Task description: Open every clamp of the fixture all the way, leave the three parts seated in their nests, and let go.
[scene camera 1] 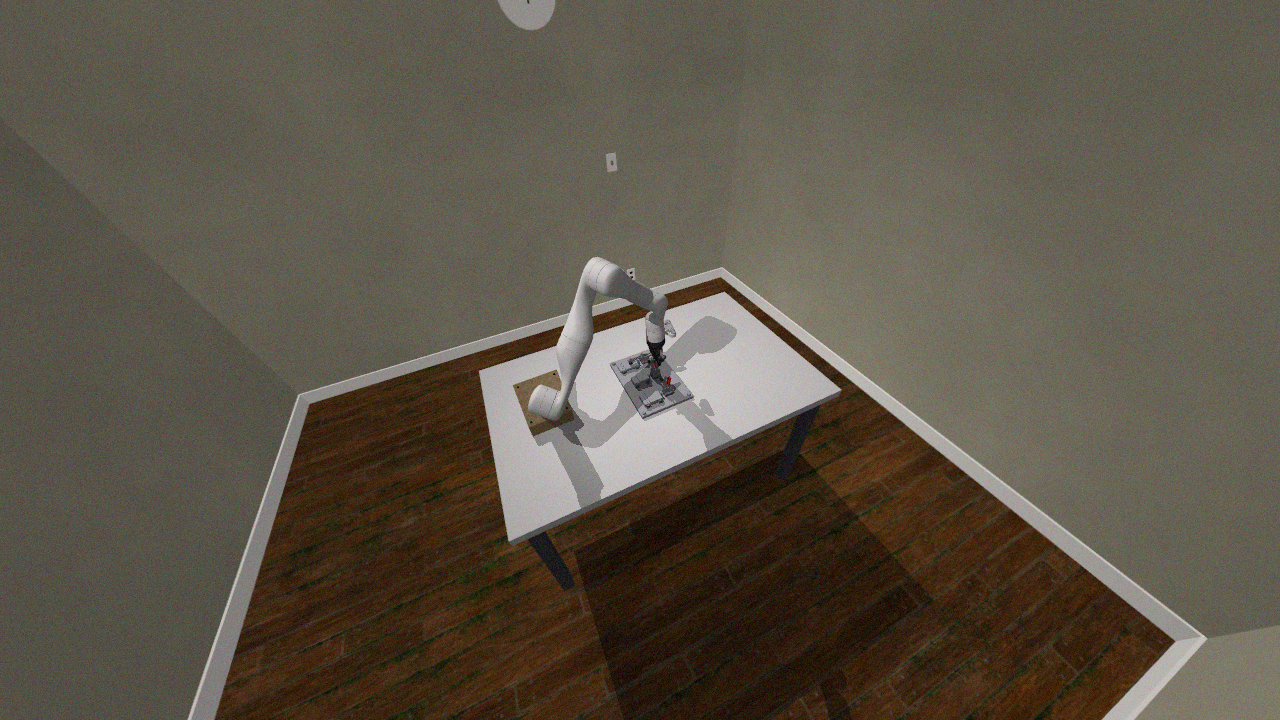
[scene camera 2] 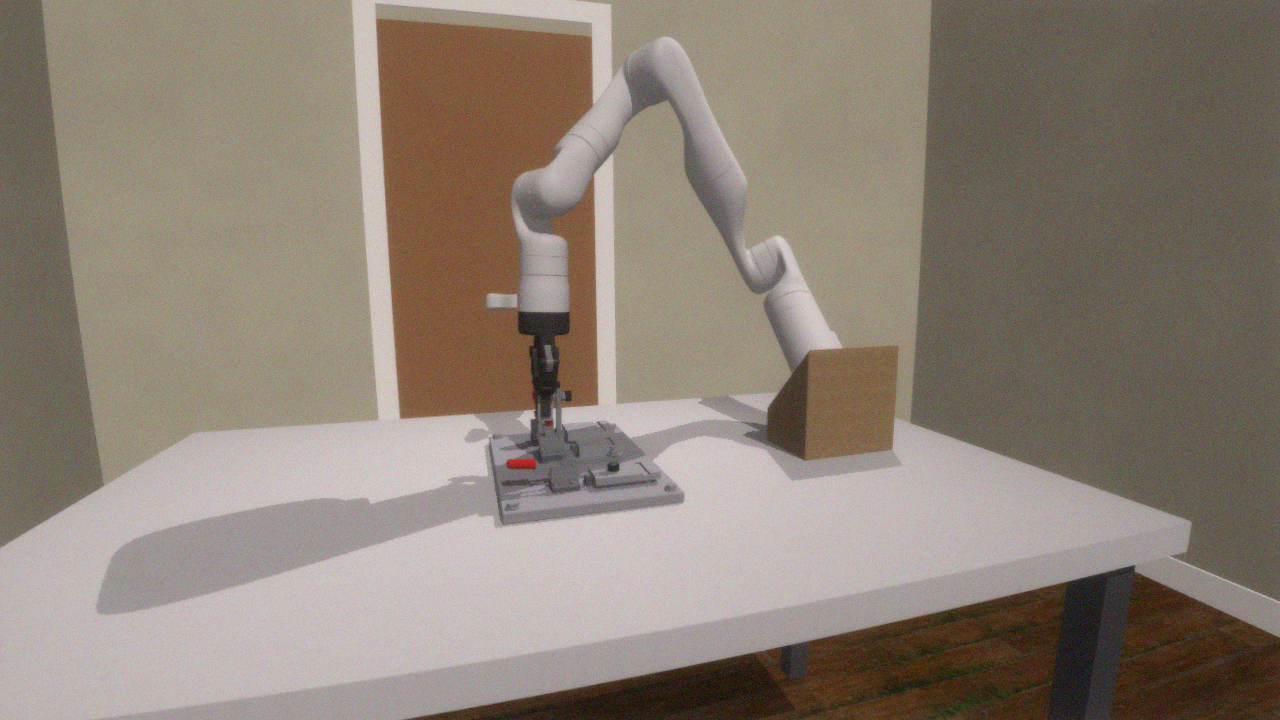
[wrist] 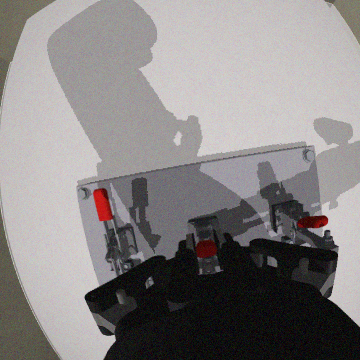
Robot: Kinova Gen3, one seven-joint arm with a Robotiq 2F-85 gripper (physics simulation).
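Where they show: gripper, fingertip midpoint: (scene camera 1: pixel 657 364) (scene camera 2: pixel 544 418) (wrist: pixel 204 240); arm's base at its link origin: (scene camera 2: pixel 825 382).
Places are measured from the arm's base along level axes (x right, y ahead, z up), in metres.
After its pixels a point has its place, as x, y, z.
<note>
The fixture's grey plate (scene camera 1: pixel 643 414) (scene camera 2: pixel 581 513) {-0.113, 0.483, -0.106} (wrist: pixel 240 165) {0.130, 0.537, -0.093} lies on the table and carries three clamps. My gripper (scene camera 2: pixel 546 419) {0.063, 0.481, -0.025} (wrist: pixel 204 240) {0.063, 0.481, -0.025} points down and is shut on the middle clamp's red handle, whose end (wrist: pixel 205 249) {0.064, 0.482, 0.001} shows between the fingers. This handle stands roughly upright, and a bar with a black tip (scene camera 2: pixel 567 395) {0.051, 0.447, 0.010} stands up beside the fingers. The near clamp's red handle (scene camera 2: pixel 521 463) {-0.048, 0.541, -0.052} (wrist: pixel 102 205) {-0.037, 0.538, -0.051} lies low, with its black tip (scene camera 2: pixel 613 466) {-0.063, 0.419, -0.069} down on a grey part (scene camera 2: pixel 626 476) {-0.082, 0.408, -0.079}. The far clamp's red handle (wrist: pixel 312 221) {0.165, 0.469, -0.010} looks raised. The other parts are mostly hidden.
The white table (scene camera 1: pixel 751 385) {0.335, 0.779, -0.108} (scene camera 2: pixel 358 582) {-0.177, 0.737, -0.108} surrounds the fixture. The arm's base stands on a wooden mount (scene camera 1: pixel 521 394) {-0.049, -0.067, 0.040} (scene camera 2: pixel 850 402) {-0.073, 0.011, -0.019} at one end of the table. The near and far clamps stand close on either side of the gripper. Arm shadows cross the table and plate.
</note>
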